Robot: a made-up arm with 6 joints. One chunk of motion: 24 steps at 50 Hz.
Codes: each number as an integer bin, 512 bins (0 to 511) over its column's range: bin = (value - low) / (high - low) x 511, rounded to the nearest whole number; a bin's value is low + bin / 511 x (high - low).
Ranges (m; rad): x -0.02..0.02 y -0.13..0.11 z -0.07..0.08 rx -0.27..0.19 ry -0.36..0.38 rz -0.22..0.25
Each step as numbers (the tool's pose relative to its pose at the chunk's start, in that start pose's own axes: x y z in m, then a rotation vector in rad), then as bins.
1 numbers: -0.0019 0.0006 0.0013 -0.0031 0.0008 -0.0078
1 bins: 231 278 243 296 249 231
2 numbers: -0.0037 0.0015 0.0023 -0.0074 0.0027 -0.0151
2 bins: 208 280 246 292 250 223
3 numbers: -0.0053 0.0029 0.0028 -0.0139 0.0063 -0.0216
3 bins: 188 283 248 284 253 216
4 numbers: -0.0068 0.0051 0.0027 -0.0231 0.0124 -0.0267
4 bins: 169 288 248 274 257 210
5 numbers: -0.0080 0.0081 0.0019 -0.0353 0.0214 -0.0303
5 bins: 153 294 245 261 263 206
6 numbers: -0.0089 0.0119 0.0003 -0.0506 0.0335 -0.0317
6 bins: 142 302 239 244 272 205
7 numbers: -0.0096 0.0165 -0.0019 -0.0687 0.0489 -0.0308
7 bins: 133 312 232 224 282 206
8 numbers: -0.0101 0.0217 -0.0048 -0.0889 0.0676 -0.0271
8 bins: 126 323 222 201 295 210
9 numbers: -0.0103 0.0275 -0.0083 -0.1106 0.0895 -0.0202
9 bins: 124 335 210 177 310 217
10 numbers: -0.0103 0.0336 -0.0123 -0.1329 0.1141 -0.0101
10 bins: 124 348 197 152 327 228
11 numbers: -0.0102 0.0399 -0.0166 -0.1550 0.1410 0.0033
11 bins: 125 362 182 128 346 243
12 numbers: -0.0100 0.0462 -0.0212 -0.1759 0.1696 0.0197
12 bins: 128 375 166 105 366 261
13 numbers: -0.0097 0.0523 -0.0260 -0.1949 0.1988 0.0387
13 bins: 132 388 150 83 386 281
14 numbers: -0.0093 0.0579 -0.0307 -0.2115 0.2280 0.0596
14 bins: 137 400 134 65 406 304
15 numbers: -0.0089 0.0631 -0.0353 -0.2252 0.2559 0.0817
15 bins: 142 411 118 50 425 328
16 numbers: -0.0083 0.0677 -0.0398 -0.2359 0.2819 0.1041
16 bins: 149 421 103 38 443 352
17 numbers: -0.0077 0.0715 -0.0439 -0.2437 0.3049 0.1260
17 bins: 157 429 89 29 459 376
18 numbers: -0.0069 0.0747 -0.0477 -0.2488 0.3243 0.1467
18 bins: 167 436 76 24 473 399
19 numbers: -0.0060 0.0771 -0.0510 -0.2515 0.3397 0.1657
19 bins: 179 441 65 21 483 419
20 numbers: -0.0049 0.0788 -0.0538 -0.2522 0.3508 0.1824
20 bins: 193 445 55 20 491 438
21 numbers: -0.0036 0.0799 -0.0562 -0.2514 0.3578 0.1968
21 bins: 210 447 47 21 496 453
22 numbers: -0.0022 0.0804 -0.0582 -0.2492 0.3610 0.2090
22 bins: 227 448 40 23 498 466
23 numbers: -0.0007 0.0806 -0.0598 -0.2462 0.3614 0.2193
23 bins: 247 448 35 26 498 478
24 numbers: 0.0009 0.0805 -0.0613 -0.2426 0.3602 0.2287
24 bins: 267 448 30 30 497 488
